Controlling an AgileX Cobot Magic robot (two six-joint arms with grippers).
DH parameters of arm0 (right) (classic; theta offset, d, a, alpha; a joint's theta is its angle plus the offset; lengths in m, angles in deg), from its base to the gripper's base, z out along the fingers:
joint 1: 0 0.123 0 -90
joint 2: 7.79 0 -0.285 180
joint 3: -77.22 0 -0.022 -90
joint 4: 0 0.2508 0 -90
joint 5: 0 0 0.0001 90
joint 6: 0 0.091 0 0
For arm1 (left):
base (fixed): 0 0 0 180
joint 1: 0 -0.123 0 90
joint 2: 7.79 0 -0.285 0
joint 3: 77.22 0 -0.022 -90
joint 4: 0 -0.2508 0 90
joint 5: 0 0 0.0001 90
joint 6: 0 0.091 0 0
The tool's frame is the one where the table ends.
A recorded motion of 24 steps. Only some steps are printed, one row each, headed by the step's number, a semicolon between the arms.
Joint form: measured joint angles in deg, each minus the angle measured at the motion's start. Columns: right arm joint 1, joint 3, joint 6, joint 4, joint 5, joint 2; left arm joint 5, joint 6, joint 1, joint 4, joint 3, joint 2.
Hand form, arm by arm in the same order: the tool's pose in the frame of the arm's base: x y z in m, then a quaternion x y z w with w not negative. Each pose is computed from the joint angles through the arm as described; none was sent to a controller.
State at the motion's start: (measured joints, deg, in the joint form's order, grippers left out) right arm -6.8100 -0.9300 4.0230 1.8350 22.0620 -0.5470; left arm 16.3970 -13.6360 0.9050 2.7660 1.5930 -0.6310
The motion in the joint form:
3: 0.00 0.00 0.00 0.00 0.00 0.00; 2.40 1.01 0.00 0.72 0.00 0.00
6: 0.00 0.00 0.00 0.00 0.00 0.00; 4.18 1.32 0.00 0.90 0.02 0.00
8: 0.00 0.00 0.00 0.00 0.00 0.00; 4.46 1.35 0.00 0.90 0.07 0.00
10: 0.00 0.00 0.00 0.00 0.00 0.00; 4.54 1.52 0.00 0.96 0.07 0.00
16: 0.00 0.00 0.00 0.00 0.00 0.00; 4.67 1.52 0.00 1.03 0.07 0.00
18: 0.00 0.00 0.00 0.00 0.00 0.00; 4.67 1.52 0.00 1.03 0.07 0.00
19: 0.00 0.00 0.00 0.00 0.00 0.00; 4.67 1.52 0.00 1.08 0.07 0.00
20: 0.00 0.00 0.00 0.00 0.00 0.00; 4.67 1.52 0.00 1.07 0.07 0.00
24: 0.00 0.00 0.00 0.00 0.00 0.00; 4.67 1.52 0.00 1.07 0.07 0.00
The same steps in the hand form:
3: 0.0520 -0.0051 0.1736 0.08446 0.80172 -0.00076 0.59171; 0.0538 -0.0026 0.1748 -0.09758 0.78590 -0.09703 0.60284
6: 0.0520 -0.0051 0.1736 0.08446 0.80172 -0.00076 0.59171; 0.0530 -0.0029 0.1720 -0.09685 0.79552 -0.09552 0.59047
8: 0.0520 -0.0051 0.1736 0.08446 0.80172 -0.00076 0.59171; 0.0529 -0.0029 0.1713 -0.09676 0.79726 -0.09514 0.58819
10: 0.0520 -0.0051 0.1736 0.08446 0.80172 -0.00076 0.59171; 0.0529 -0.0030 0.1712 -0.09588 0.79777 -0.09465 0.58771
16: 0.0520 -0.0051 0.1736 0.08446 0.80172 -0.00076 0.59171; 0.0528 -0.0030 0.1710 -0.09624 0.79840 -0.09508 0.58674
18: 0.0520 -0.0051 0.1736 0.08446 0.80172 -0.00076 0.59171; 0.0528 -0.0030 0.1710 -0.09624 0.79840 -0.09508 0.58674
19: 0.0520 -0.0051 0.1736 0.08446 0.80172 -0.00076 0.59171; 0.0528 -0.0030 0.1710 -0.09647 0.79836 -0.09544 0.58669
20: 0.0520 -0.0051 0.1736 0.08446 0.80172 -0.00076 0.59171; 0.0528 -0.0030 0.1710 -0.09642 0.79837 -0.09537 0.58670
24: 0.0520 -0.0051 0.1736 0.08446 0.80172 -0.00076 0.59171; 0.0528 -0.0030 0.1710 -0.09642 0.79837 -0.09537 0.58670

